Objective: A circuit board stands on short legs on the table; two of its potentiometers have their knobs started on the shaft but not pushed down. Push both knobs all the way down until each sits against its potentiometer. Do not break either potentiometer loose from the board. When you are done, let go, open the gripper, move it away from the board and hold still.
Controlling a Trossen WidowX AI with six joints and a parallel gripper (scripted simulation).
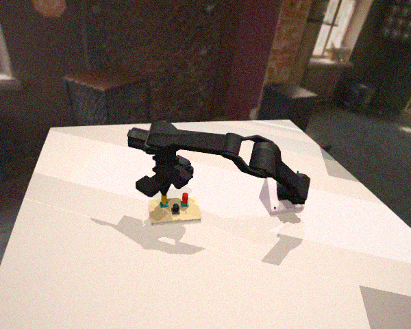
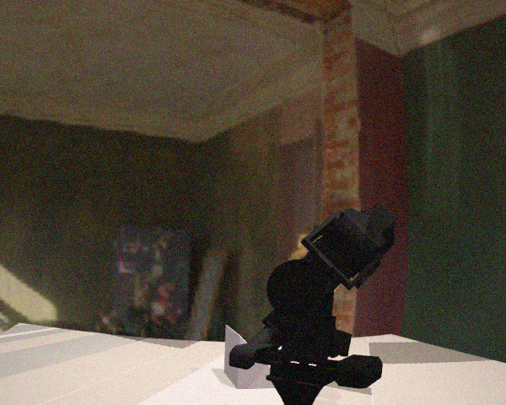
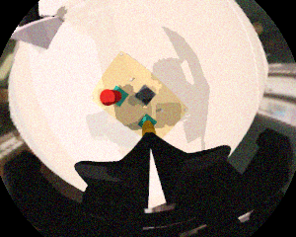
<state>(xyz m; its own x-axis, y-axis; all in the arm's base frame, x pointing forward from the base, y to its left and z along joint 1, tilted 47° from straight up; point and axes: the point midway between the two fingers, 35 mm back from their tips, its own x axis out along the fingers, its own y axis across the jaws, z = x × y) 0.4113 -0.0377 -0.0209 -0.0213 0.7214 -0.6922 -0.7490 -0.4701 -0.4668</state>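
Right now the orange knob is 2 cm below my gripper tip. The rest, counted from my gripper tip: red knob: 7 cm behind, 1 cm to the left, 2 cm below.
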